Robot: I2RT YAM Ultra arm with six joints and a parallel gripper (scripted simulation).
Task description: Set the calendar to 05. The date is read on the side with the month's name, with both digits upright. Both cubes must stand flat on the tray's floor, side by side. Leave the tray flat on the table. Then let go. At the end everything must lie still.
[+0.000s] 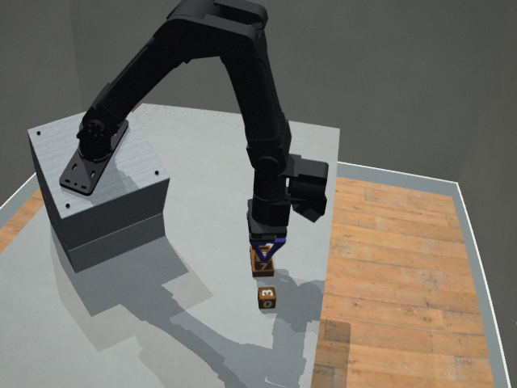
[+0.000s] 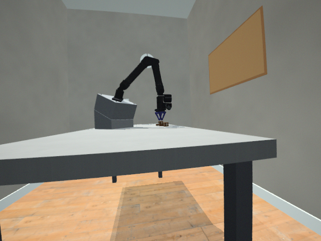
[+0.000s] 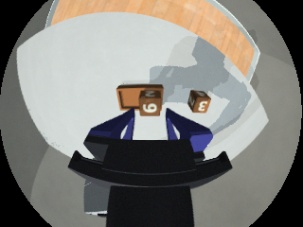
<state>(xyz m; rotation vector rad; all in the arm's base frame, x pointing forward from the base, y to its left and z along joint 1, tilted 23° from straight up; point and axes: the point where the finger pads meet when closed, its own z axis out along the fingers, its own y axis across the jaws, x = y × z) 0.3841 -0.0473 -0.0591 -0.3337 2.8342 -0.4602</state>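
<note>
Now: hand 50 mm above the brown tray and 20 mm to the right of it. Round my hand: brown wooden cube: 90 mm to the right, 40 mm below, 20 mm ahead.
</note>
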